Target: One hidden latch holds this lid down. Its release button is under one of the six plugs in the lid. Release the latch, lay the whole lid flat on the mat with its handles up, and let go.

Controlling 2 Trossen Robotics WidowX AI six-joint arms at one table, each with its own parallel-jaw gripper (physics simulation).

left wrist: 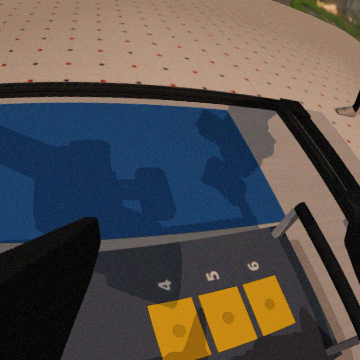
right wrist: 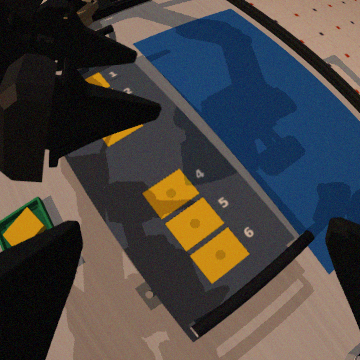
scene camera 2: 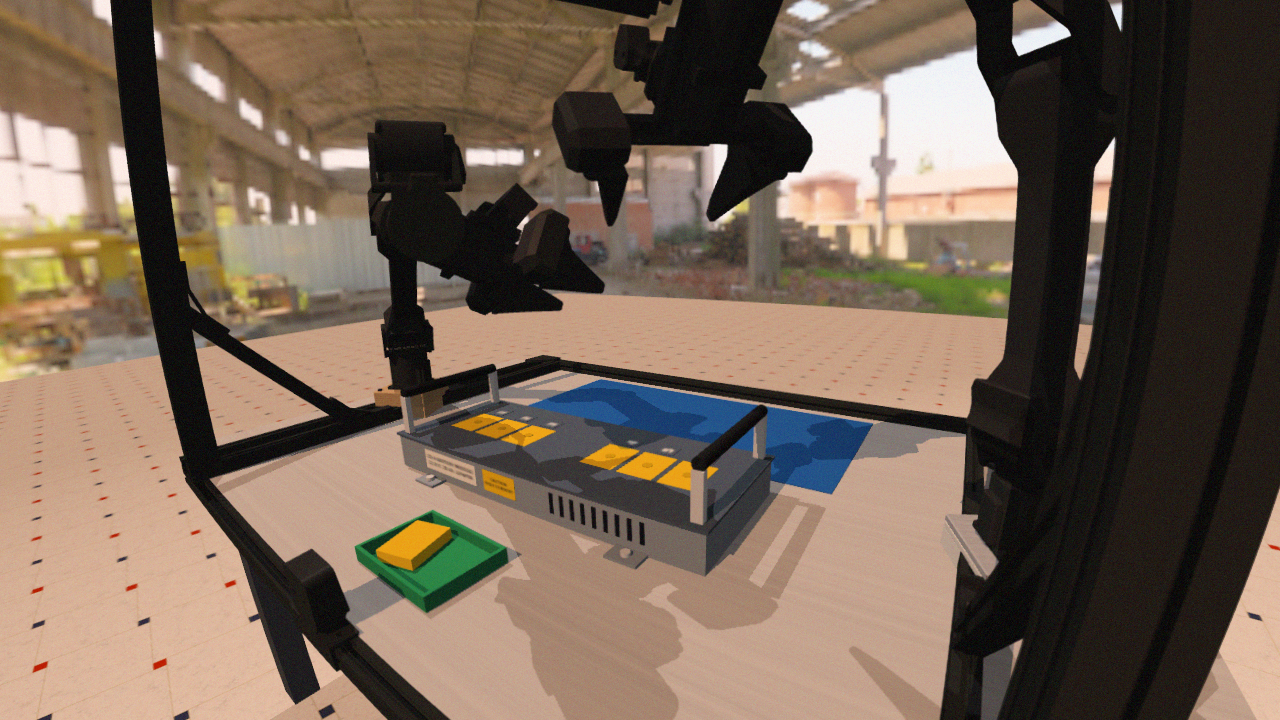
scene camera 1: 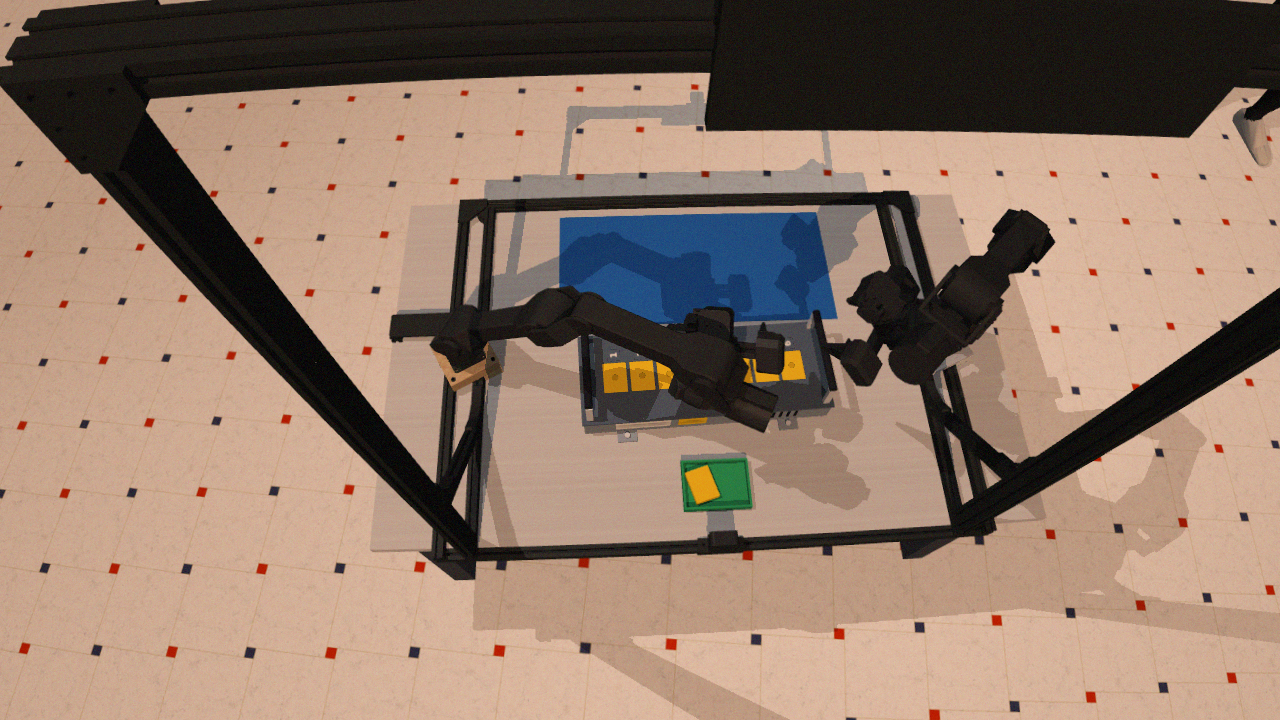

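Pixels of known places: left gripper, fingertip midpoint: (left wrist: 229, 232) (right wrist: 145, 79) (scene camera 2: 581, 298) (scene camera 1: 735, 322); right gripper, fingertip midpoint: (right wrist: 207, 233) (scene camera 2: 661, 220) (scene camera 1: 834, 323); left arm's base, origin of the base link: (right wrist: 68, 8) (scene camera 2: 411, 384) (scene camera 1: 463, 352).
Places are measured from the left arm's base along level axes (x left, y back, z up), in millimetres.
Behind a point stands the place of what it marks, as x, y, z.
The dark grey lid (scene camera 1: 626, 407) {-252, -204, 1} (scene camera 2: 565, 450) {-280, -367, 2} (left wrist: 130, 305) {-249, -405, 2} (right wrist: 147, 160) {-266, -374, 2} lies level on its grey box, a black handle (scene camera 2: 729, 438) {-385, -550, 62} (right wrist: 252, 285) {-367, -552, 64} up at each end. Six yellow plugs sit in it in two groups of three; plug 4 (left wrist: 179, 330) {-294, -423, 2} (right wrist: 171, 193) {-294, -424, 2}, plug 5 (left wrist: 228, 317) {-316, -468, 2} (right wrist: 195, 223) {-316, -469, 2} and plug 6 (left wrist: 270, 304) {-339, -512, 2} (right wrist: 220, 254) {-338, -513, 2} show clearly. The blue mat (scene camera 1: 617, 228) {129, -410, -45} (scene camera 2: 823, 470) {-226, -685, -45} is bare beside the box. My left gripper (scene camera 2: 581, 299) {-280, -395, 181} (right wrist: 145, 79) {-280, -395, 181} is open and empty above the lid. My right gripper (scene camera 2: 662, 222) {-390, -490, 257} is open and empty, high near the plug 6 end.
A green tray (scene camera 1: 738, 483) {-466, -309, -42} (scene camera 2: 465, 559) {-444, -307, -42} holding a loose yellow block (scene camera 1: 701, 484) {-435, -249, -30} (scene camera 2: 413, 544) {-445, -255, -30} stands in front of the box. A black frame (scene camera 1: 590, 548) {-428, -24, -52} runs around the table. My left arm reaches across the lid in scene camera 1 and hides its middle.
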